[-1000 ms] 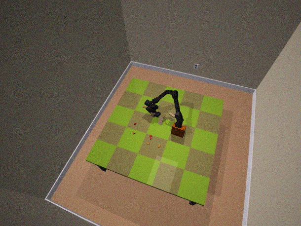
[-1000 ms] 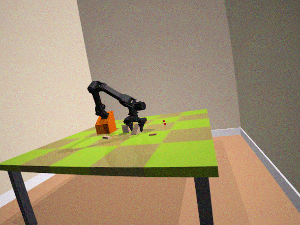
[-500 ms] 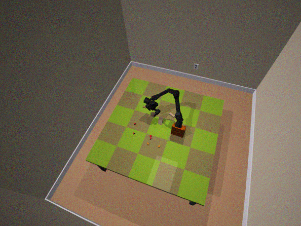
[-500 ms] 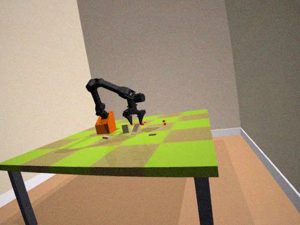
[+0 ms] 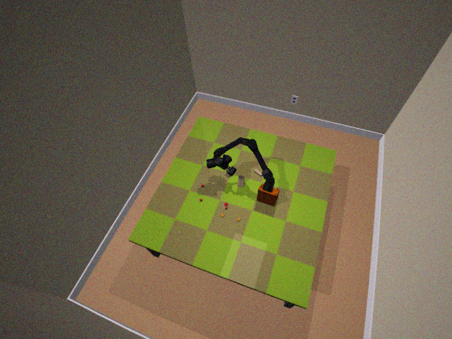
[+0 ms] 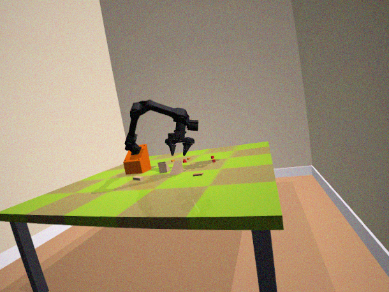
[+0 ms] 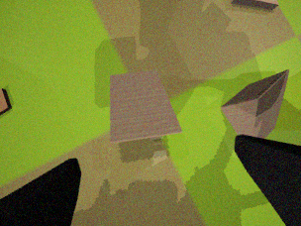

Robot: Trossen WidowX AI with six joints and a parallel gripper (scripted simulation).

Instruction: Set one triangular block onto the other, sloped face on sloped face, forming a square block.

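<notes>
The triangular block lies 80 mm below my gripper tip and 30 mm to the right of it. Also, from my gripper tip: small flat tan piece (220 mm behind, 120 mm to the right, 80 mm below); small brown bar (150 mm ahead, 110 mm to the right, 90 mm below).
</notes>
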